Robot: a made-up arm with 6 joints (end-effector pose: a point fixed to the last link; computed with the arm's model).
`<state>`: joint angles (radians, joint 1 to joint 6).
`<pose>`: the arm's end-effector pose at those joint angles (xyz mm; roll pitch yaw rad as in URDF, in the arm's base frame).
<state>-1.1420 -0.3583 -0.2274 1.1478 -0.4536 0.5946</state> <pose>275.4 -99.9 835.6 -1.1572 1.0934 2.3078</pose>
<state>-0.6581 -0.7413 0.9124 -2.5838 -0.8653 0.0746</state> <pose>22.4 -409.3 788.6 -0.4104 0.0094 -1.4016</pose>
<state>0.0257 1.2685 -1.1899 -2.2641 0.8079 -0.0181</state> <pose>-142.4 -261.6 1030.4 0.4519 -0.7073 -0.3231</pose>
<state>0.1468 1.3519 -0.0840 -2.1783 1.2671 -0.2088</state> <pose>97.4 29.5 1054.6 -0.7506 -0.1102 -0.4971</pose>
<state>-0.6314 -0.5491 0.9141 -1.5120 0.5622 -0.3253</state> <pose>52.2 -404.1 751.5 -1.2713 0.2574 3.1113</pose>
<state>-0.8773 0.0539 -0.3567 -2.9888 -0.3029 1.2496</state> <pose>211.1 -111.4 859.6 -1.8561 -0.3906 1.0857</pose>
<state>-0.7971 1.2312 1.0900 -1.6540 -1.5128 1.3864</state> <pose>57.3 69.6 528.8 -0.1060 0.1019 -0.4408</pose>
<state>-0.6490 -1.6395 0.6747 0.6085 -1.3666 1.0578</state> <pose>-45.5 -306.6 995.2 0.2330 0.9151 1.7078</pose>
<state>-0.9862 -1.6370 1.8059 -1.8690 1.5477 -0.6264</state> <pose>-366.1 -226.9 839.9 -1.3427 -0.5962 1.4231</pose>
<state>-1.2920 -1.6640 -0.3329 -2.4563 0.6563 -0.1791</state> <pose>310.9 -36.3 869.5 2.7420 -1.4770 0.5329</pose>
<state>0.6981 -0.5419 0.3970 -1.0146 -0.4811 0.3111</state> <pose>-50.9 -272.2 910.3 1.6318 0.5342 -1.2823</pose>
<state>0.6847 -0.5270 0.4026 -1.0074 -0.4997 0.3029</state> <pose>-44.3 -272.1 911.0 1.6375 0.5373 -1.2742</pose>
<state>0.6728 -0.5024 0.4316 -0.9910 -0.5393 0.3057</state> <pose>-31.7 -274.4 909.8 1.6463 0.5570 -1.2691</pose>
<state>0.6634 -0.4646 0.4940 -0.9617 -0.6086 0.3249</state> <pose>-10.7 -279.4 905.4 1.6544 0.6026 -1.2741</pose>
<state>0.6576 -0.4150 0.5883 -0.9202 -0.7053 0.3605</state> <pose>18.3 -285.4 897.2 1.6501 0.6761 -1.3008</pose>
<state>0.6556 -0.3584 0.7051 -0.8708 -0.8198 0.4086</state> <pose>52.3 -290.1 885.4 1.6127 0.7705 -1.3653</pose>
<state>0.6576 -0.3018 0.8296 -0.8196 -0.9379 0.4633</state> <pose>86.8 -292.4 871.2 1.5221 0.8675 -1.4824</pose>
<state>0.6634 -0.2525 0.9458 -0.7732 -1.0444 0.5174</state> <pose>117.2 -292.6 856.4 1.3772 0.9438 -1.6486</pose>
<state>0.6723 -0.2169 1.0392 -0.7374 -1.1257 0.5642</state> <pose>140.0 -291.9 843.7 1.2146 0.9859 -1.8249</pose>
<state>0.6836 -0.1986 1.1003 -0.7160 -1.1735 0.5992</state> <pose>153.2 -291.9 835.4 1.0902 1.0012 -1.9551</pose>
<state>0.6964 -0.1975 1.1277 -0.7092 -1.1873 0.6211</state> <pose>157.0 -293.2 832.6 1.0326 1.0065 -2.0120</pose>
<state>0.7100 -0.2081 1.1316 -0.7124 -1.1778 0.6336</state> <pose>154.4 -295.6 833.5 1.0269 1.0106 -2.0131</pose>
